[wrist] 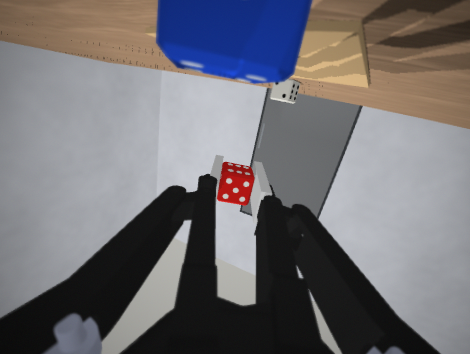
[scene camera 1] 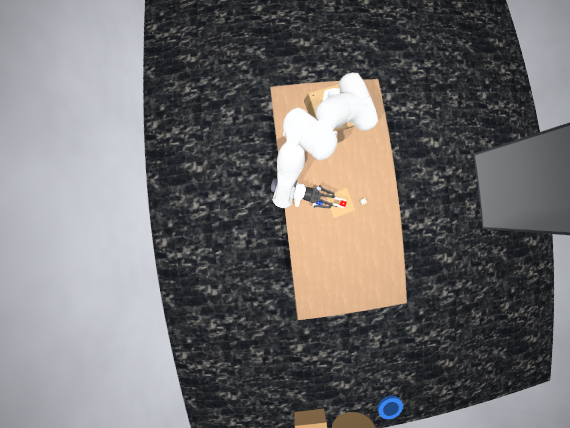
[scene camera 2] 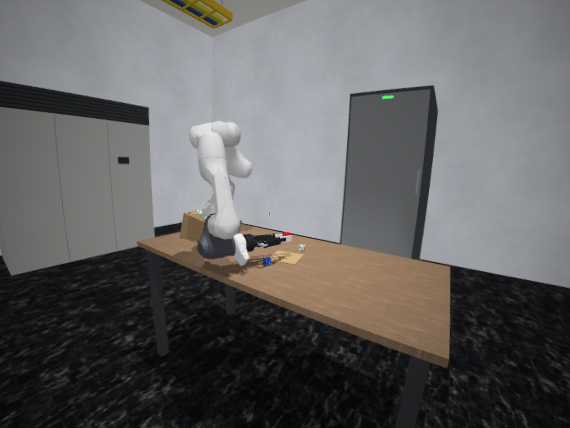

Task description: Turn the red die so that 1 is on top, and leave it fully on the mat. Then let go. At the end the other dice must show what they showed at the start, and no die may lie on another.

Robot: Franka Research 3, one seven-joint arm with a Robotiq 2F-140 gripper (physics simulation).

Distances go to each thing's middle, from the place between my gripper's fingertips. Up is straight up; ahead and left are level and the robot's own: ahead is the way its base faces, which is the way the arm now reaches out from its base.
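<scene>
The red die (wrist: 236, 182) is right here, with my hand 10 mm below it and 10 mm to the left of it, and going by their middles it's the nearest to my hand of the things named here. Then there's the blue die (wrist: 257, 49), which is 130 mm to the right of my hand, 90 mm below it and 20 mm behind it. Of these, measured to their middles, the blue die is the farthest from my hand. The tan mat (wrist: 334, 51) is 100 mm below my hand and 10 mm behind it.
</scene>
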